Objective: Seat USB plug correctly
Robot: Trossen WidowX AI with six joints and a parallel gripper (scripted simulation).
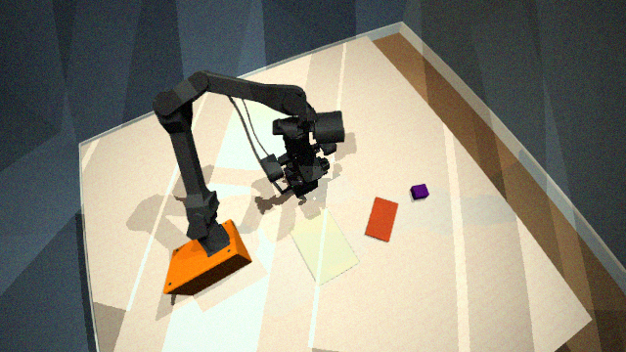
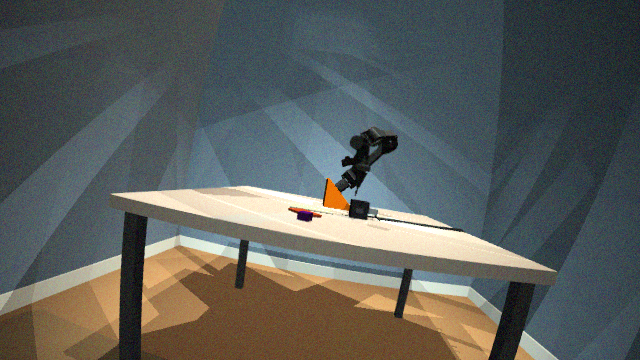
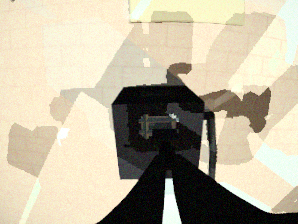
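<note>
The dark USB plug is 2 cm below my gripper tip. Also, from my gripper tip: small purple cube (28 cm ahead, 23 cm to the right, 12 cm below); then pale sheet (6 cm behind, 18 cm to the right, 13 cm below); then red-orange flat block (13 cm ahead, 22 cm to the right, 13 cm below).
</note>
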